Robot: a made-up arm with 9 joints.
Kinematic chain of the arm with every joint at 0, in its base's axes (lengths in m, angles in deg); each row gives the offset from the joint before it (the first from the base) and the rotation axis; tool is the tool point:
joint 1: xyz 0 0 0.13 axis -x
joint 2: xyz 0.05 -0.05 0 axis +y
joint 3: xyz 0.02 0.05 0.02 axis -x
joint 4: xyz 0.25 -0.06 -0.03 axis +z
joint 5: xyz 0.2 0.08 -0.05 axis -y
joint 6: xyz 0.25 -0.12 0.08 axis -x
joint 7: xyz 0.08 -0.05 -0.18 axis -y
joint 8: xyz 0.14 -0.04 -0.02 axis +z
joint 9: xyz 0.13 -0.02 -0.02 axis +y
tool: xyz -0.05 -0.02 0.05
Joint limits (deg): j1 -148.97..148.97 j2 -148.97..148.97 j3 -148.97..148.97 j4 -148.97..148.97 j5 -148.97..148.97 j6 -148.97..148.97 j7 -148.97..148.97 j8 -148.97..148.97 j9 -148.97..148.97
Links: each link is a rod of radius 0.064 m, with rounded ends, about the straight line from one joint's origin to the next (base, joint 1, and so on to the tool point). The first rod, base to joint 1, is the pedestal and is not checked.
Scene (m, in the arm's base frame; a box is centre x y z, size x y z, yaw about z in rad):
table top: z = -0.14
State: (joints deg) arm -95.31 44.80 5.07 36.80 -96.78 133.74 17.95 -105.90 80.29
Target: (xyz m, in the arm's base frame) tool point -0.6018 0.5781 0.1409
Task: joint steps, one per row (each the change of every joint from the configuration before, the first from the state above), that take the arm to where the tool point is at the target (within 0.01 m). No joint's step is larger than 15 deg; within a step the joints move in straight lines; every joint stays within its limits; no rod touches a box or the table.
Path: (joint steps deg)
1: 1.97 12.27 2.93 -0.20 -2.30 -0.91 -1.69 4.05 1.25
2: 1.97 12.27 2.93 -0.21 -2.30 -0.91 -1.69 4.05 1.25
3: 1.97 12.27 2.92 -0.20 -2.29 -0.91 -1.68 4.05 1.25
4: 1.97 12.26 2.93 -0.21 -2.30 -0.91 -1.69 4.05 1.25

